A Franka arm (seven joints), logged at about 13 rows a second.
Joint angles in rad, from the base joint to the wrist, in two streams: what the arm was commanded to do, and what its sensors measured. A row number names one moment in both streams.
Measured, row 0: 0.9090, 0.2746, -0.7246, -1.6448, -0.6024, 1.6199, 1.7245
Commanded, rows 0 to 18: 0.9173, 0.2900, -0.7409, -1.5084, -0.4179, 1.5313, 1.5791; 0.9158, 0.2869, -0.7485, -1.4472, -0.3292, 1.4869, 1.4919; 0.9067, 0.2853, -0.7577, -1.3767, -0.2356, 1.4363, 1.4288; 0.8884, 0.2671, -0.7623, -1.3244, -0.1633, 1.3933, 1.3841; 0.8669, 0.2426, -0.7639, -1.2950, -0.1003, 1.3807, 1.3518; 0.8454, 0.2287, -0.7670, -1.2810, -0.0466, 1.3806, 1.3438; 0.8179, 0.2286, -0.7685, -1.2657, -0.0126, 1.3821, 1.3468; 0.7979, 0.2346, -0.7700, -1.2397, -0.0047, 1.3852, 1.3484; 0.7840, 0.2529, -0.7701, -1.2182, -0.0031, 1.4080, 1.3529; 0.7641, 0.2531, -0.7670, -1.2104, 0.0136, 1.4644, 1.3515; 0.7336, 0.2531, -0.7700, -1.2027, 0.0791, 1.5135, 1.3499; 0.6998, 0.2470, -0.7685, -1.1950, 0.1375, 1.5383, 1.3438; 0.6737, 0.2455, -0.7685, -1.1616, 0.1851, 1.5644, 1.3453; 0.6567, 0.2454, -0.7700, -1.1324, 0.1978, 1.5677, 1.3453; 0.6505, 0.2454, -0.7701, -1.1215, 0.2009, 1.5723, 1.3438; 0.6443, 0.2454, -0.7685, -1.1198, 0.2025, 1.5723, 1.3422; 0.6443, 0.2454, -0.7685, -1.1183, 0.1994, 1.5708, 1.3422; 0.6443, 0.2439, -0.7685, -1.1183, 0.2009, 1.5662, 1.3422; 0.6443, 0.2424, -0.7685, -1.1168, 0.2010, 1.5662, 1.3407
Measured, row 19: 0.6561, 0.2281, -0.7665, -1.1467, 0.1694, 1.5772, 1.3509
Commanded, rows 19 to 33: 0.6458, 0.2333, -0.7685, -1.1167, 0.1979, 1.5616, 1.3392; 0.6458, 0.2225, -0.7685, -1.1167, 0.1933, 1.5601, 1.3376; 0.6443, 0.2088, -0.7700, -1.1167, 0.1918, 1.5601, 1.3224; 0.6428, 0.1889, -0.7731, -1.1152, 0.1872, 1.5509, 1.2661; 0.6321, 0.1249, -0.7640, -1.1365, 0.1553, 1.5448, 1.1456; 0.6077, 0.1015, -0.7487, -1.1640, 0.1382, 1.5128, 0.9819; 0.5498, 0.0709, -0.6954, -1.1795, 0.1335, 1.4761, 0.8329; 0.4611, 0.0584, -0.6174, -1.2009, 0.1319, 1.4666, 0.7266; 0.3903, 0.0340, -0.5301, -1.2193, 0.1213, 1.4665, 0.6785; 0.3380, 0.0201, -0.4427, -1.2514, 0.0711, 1.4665, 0.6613; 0.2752, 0.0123, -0.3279, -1.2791, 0.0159, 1.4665, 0.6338; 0.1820, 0.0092, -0.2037, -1.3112, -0.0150, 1.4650, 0.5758; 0.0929, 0.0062, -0.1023, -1.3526, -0.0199, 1.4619, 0.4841; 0.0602, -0.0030, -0.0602, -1.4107, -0.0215, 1.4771, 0.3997; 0.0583, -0.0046, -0.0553, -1.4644, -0.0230, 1.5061, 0.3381
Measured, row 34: 0.1158, 0.0344, -0.1076, -1.3422, -0.0070, 1.4608, 0.4696
